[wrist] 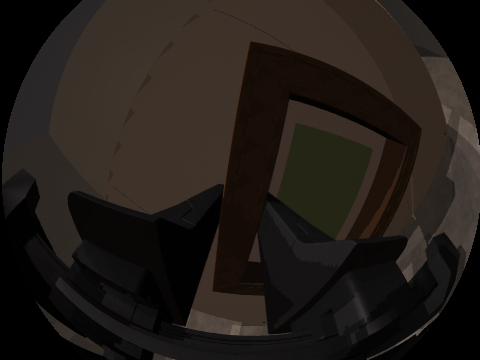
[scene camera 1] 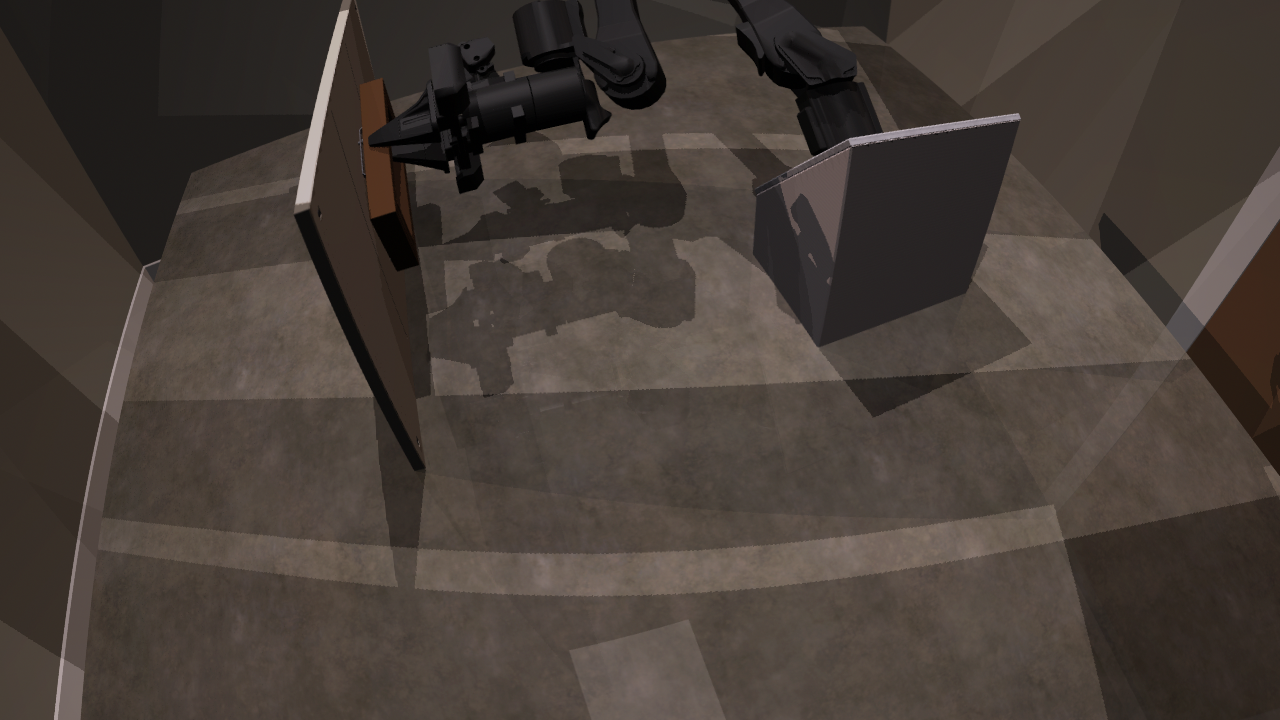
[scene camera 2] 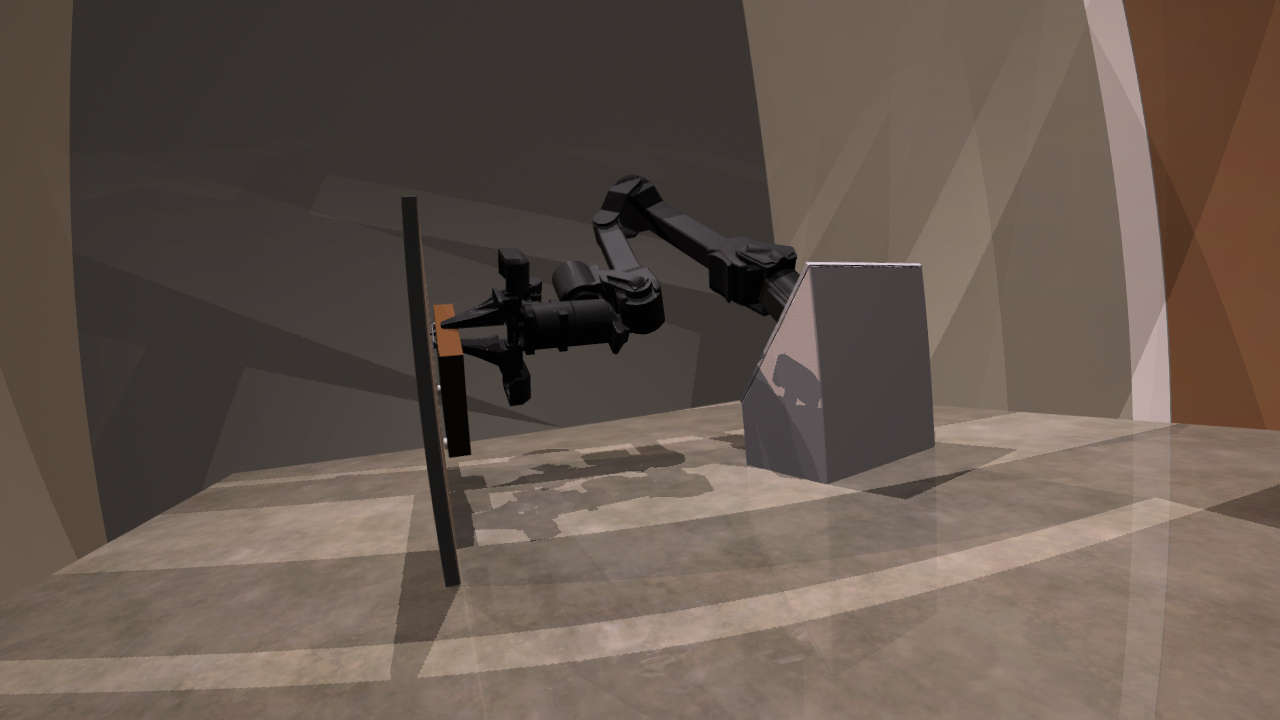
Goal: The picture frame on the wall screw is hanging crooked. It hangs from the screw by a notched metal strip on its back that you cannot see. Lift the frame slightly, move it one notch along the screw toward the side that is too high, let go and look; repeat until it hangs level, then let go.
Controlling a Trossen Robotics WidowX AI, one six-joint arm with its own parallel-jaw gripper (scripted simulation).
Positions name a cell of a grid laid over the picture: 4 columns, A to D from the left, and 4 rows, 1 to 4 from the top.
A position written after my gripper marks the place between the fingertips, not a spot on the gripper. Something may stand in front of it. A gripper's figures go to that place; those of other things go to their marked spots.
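Labels:
My gripper (wrist: C3) is 0.10 m from the lens. A brown wooden picture frame (wrist: C2) is 0.11 m from the lens, and a wall panel (wrist: B2) is 0.11 m from the lens as well.

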